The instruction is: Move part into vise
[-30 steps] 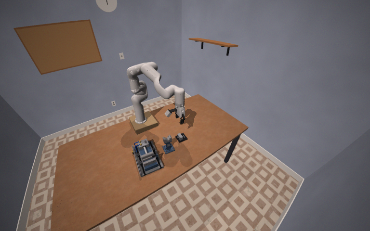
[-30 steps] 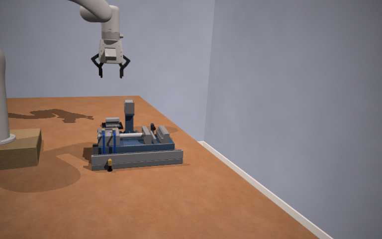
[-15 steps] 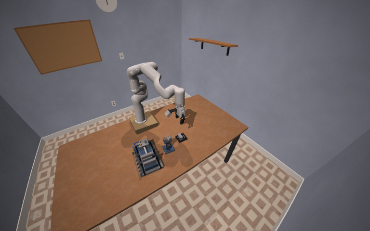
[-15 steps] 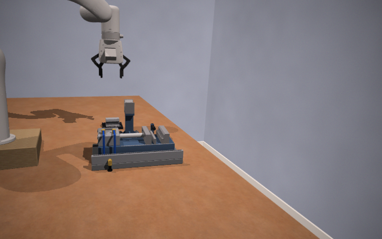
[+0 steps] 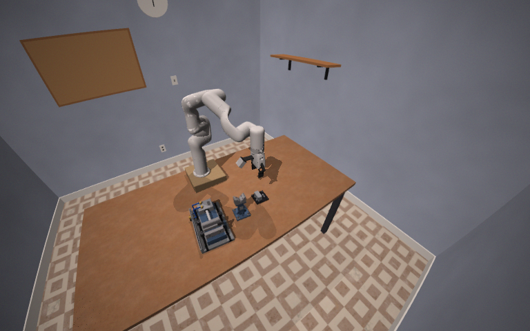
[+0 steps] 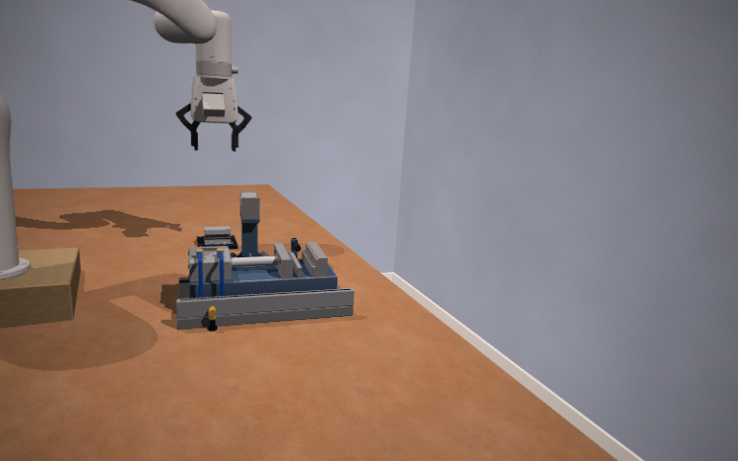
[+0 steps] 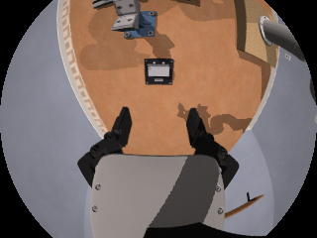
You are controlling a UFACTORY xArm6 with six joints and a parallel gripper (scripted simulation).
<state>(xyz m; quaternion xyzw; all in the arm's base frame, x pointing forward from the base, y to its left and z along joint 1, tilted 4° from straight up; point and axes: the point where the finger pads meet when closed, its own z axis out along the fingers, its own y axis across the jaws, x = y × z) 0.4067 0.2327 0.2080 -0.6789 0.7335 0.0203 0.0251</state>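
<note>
Now: the part 1 cm to the right of my hand and 22 cm below it. From my hand the other things lie so: black infeed plate: 1 cm to the left, 24 cm below; then post: 5 cm ahead, 16 cm to the right, 19 cm below; then black work stop: 11 cm ahead, 31 cm to the right, 16 cm below.
</note>
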